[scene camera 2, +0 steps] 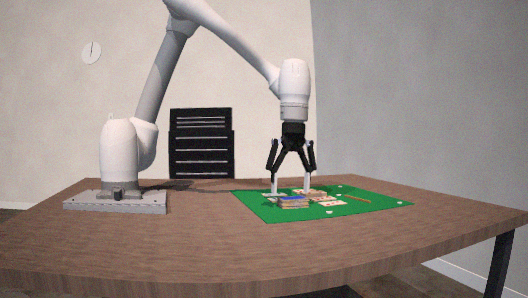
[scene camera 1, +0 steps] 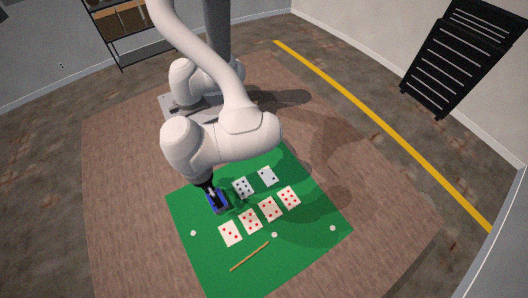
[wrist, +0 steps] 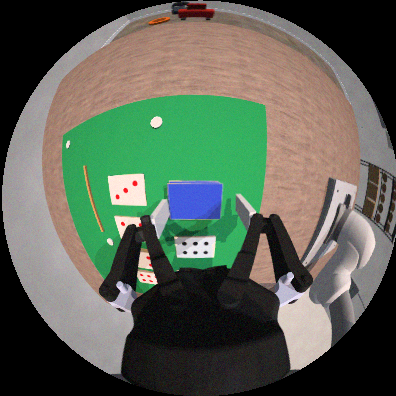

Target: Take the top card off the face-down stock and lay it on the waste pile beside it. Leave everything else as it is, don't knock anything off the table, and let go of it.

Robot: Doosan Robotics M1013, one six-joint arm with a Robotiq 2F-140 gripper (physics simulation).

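Pixels of known places: gripper, fingertip midpoint: [scene camera 2: 290, 192] [wrist: 201, 204]; arm's base at its link origin: [scene camera 2: 120, 196] [scene camera 1: 191, 104] [wrist: 338, 220].
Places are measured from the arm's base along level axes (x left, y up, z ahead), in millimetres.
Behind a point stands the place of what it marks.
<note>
The face-down stock [scene camera 1: 210, 202] @[x -153, y 8, z 589 mm] [scene camera 2: 294, 199] @[x -150, y 7, z 587 mm] [wrist: 195, 200] @[x -129, y 8, z 589 mm] is a small stack with a blue top, lying on the green mat [scene camera 1: 310, 240] @[x 89, y -22, z 928 mm] [scene camera 2: 260, 212] @[x -181, y -22, z 465 mm] [wrist: 220, 130] @[x -248, y -22, z 540 mm]. Its edges look slightly uneven. A face-up card with six black pips [scene camera 1: 243, 187] @[x -4, y -15, z 596 mm] [wrist: 195, 247] @[x -6, y -16, z 594 mm], beside the stock, appears to be the waste pile. My gripper [scene camera 1: 219, 204] @[x -129, y 26, z 580 mm] [scene camera 2: 290, 193] @[x -129, y 26, z 580 mm] [wrist: 201, 204] @[x -129, y 26, z 580 mm] points down, partly open and empty. Its fingertips are low, one to each side of the stock and nearer its waste-side edge in the wrist view. Whether they touch anything is not clear.
Several red-pip cards, including a three [scene camera 1: 230, 233] @[x -147, y -19, z 732 mm] [wrist: 127, 190] @[x -147, y -18, z 724 mm], form a row beside the stock. A two-pip black card [scene camera 1: 268, 176] @[x 114, y -19, z 612 mm] lies beyond the six. White discs [scene camera 1: 193, 233] @[x -272, y -18, z 656 mm] [wrist: 156, 122] @[x -270, y -18, z 653 mm] and a thin wooden stick [scene camera 1: 249, 256] @[x -133, y -15, z 845 mm] [scene camera 2: 357, 199] @[x -140, y -19, z 841 mm] [wrist: 93, 198] @[x -135, y -19, z 840 mm] lie on the mat.
</note>
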